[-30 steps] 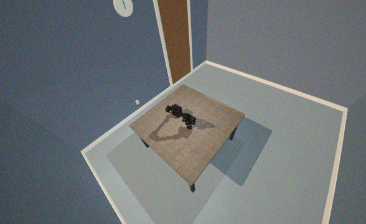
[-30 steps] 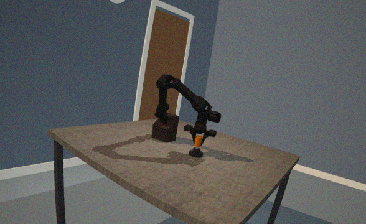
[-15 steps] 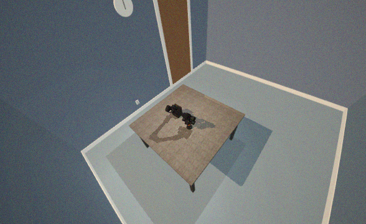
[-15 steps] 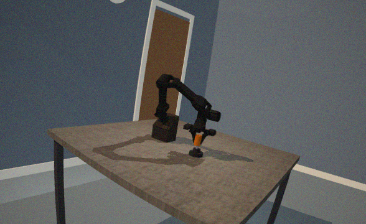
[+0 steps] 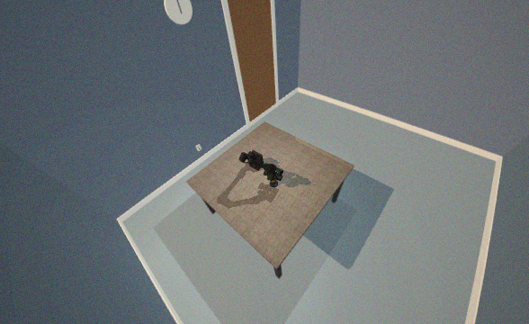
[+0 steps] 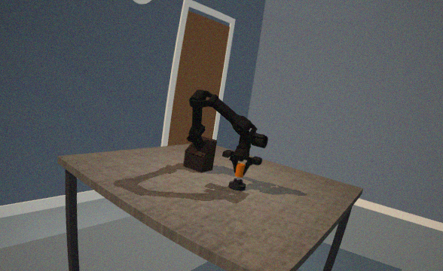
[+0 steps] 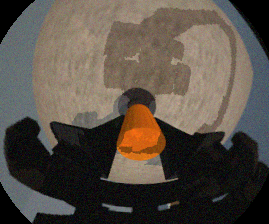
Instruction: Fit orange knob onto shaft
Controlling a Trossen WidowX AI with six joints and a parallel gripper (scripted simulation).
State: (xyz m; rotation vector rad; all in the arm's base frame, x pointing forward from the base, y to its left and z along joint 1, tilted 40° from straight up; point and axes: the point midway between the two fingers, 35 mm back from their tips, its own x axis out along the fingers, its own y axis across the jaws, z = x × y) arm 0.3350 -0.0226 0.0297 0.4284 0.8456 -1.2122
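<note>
Now: the dark round pedestal 40 mm below my gripper tip. Also, from my gripper tip: orange knob 30 mm above.
</note>
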